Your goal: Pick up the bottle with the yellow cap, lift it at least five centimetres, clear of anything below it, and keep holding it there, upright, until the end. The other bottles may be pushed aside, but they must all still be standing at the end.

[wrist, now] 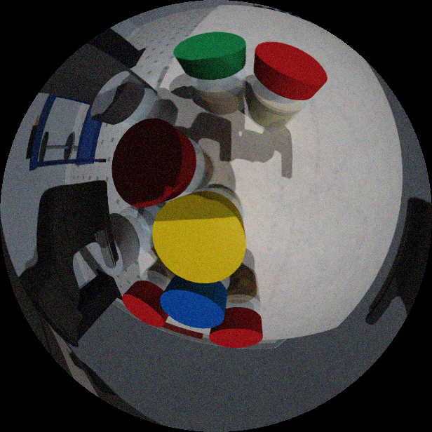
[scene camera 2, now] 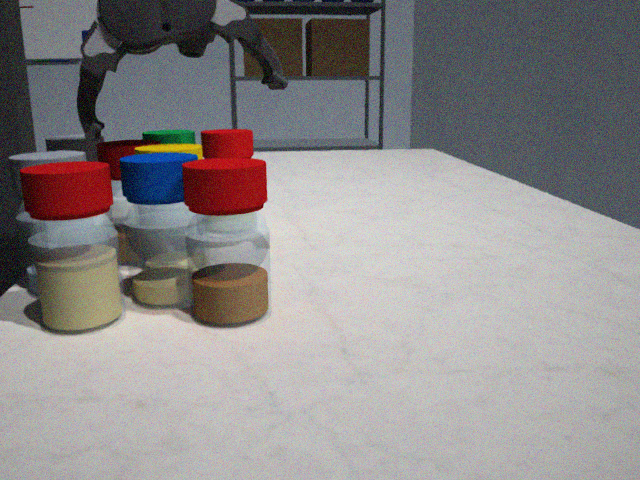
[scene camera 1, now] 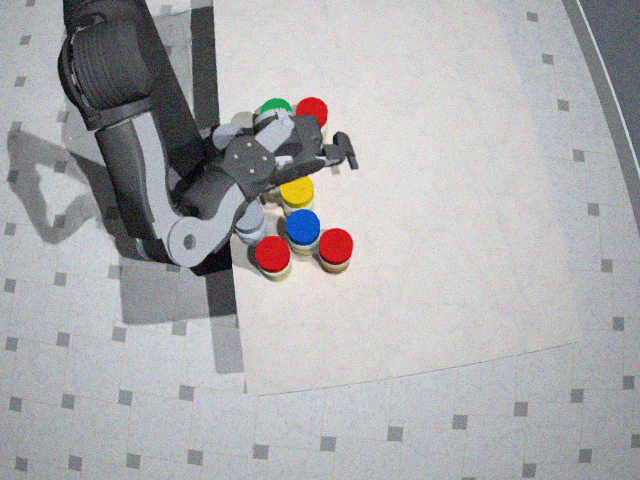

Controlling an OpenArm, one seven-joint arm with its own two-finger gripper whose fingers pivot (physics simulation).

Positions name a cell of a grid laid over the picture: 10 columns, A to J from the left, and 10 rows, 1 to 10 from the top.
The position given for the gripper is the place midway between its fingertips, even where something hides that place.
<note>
In view: the gripper (scene camera 2: C3), a blue-capped bottle (scene camera 2: C5), a yellow-capped bottle (scene camera 1: E5), a green-capped bottle (wrist: E2), a red-capped bottle (scene camera 2: B4), a grey-capped bottle (scene camera 1: D5), a grey-capped bottle (scene camera 2: B3) and a red-capped bottle (scene camera 2: D5).
The blue-capped bottle shows as well in the wrist view (wrist: E8) and in scene camera 1 (scene camera 1: E5). The yellow-capped bottle is seen too in the wrist view (wrist: E6). The gripper also shows in the wrist view (wrist: F6) and in scene camera 1 (scene camera 1: E4).
</note>
